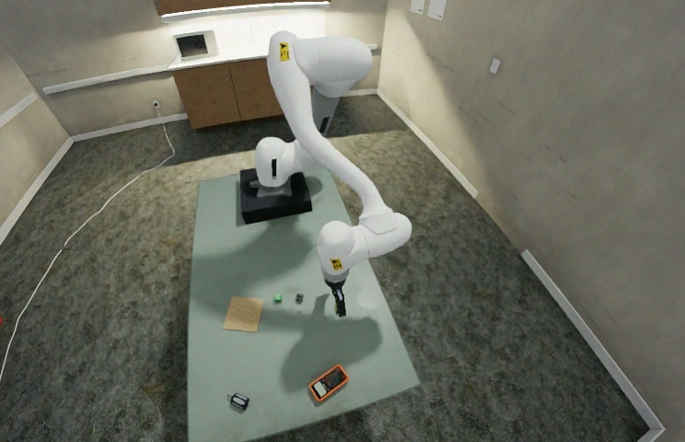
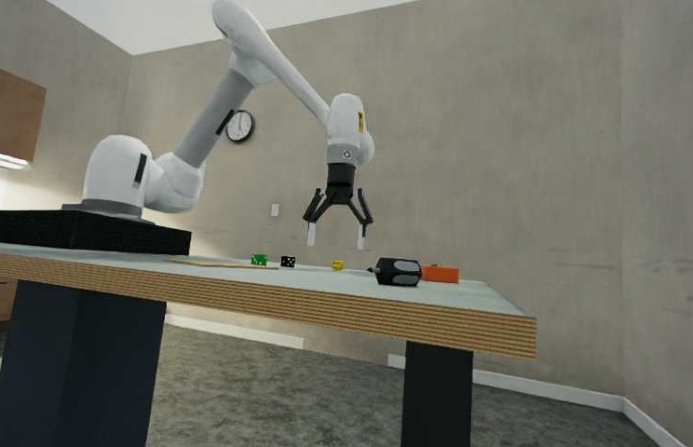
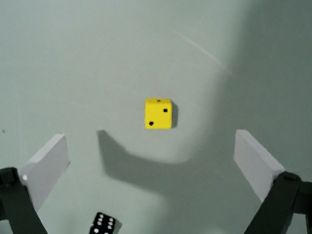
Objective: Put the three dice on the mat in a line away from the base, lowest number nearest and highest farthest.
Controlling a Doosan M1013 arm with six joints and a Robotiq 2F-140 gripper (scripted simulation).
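My hand is 2 cm to the right of the yellow die and 6 cm above it. Also, from my hand: orange-cased handheld device (29 cm ahead, 6 cm to the right, 5 cm below); then black die (5 cm behind, 14 cm to the right, 6 cm below); then green die (6 cm behind, 23 cm to the right, 6 cm below).
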